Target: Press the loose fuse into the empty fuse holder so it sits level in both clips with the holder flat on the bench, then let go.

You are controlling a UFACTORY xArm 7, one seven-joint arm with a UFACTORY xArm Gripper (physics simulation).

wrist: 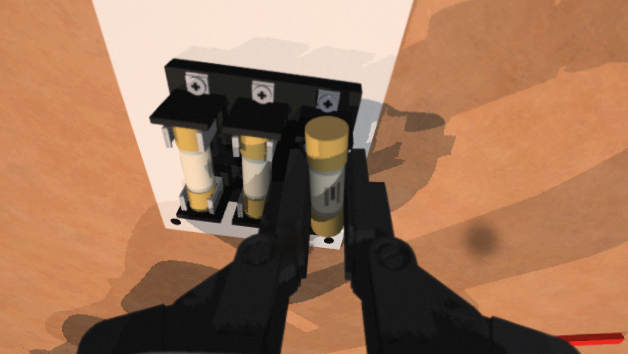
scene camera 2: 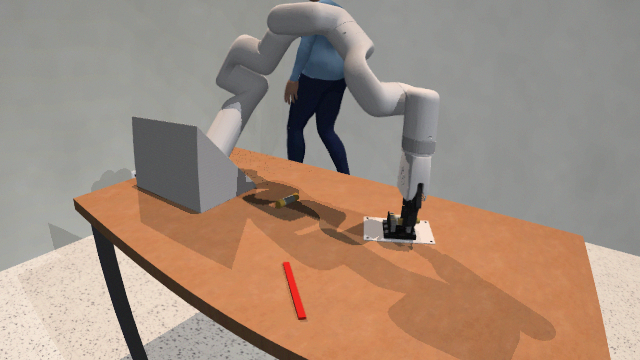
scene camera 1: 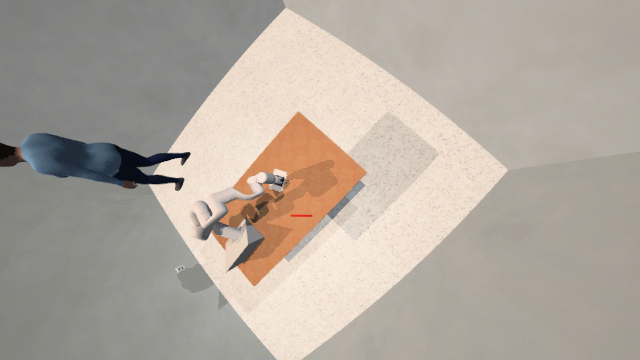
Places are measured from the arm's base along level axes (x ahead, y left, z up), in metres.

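Pixels of known places: gripper, fingertip midpoint: (wrist: 327, 176) (scene camera 2: 407, 223) (scene camera 1: 280, 180); arm's base, link origin: (scene camera 2: 210, 158) (scene camera 1: 239, 235).
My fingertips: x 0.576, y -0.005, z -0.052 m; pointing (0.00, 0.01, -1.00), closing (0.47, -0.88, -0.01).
Note:
Ahead of a thing's pixels: the offset from my fingertips to its middle. Level surfaces: height alone.
My gripper (scene camera 2: 410, 220) (wrist: 327, 176) points down over the black fuse holder @(0.025 m back, 0.033 m left, 0.020 m down) (scene camera 2: 400, 235) (wrist: 230, 84) and is shut on a fuse @(0.002 m ahead, 0.001 m left, 0.007 m up) (wrist: 327, 192) with brass caps and a grey-white body. In the wrist view this fuse is in front of the right-hand position; its upper cap overlaps the holder's black top part. The clips there are hidden, so seating and level cannot be told. Two cream fuses, one at the left (wrist: 196, 170) and one in the middle (wrist: 255, 177), sit in their clips. The holder stands on a white plate (scene camera 2: 373, 230) (wrist: 250, 25) on the bench @(0.038 m down) (scene camera 1: 310, 145) (scene camera 2: 350, 280).
Another brass-capped fuse @(0.329 m back, 0.032 m left, 0.027 m down) (scene camera 2: 287, 200) lies on the bench between the holder and a grey wedge-shaped block (scene camera 1: 246, 246) (scene camera 2: 167, 162) near the arm's base. A red strip @(0.127 m back, 0.298 m right, 0.035 m down) (scene camera 1: 301, 215) (scene camera 2: 294, 290) (wrist: 595, 339) lies towards the bench edge. A person (scene camera 1: 75, 157) (scene camera 2: 320, 65) stands behind the bench.

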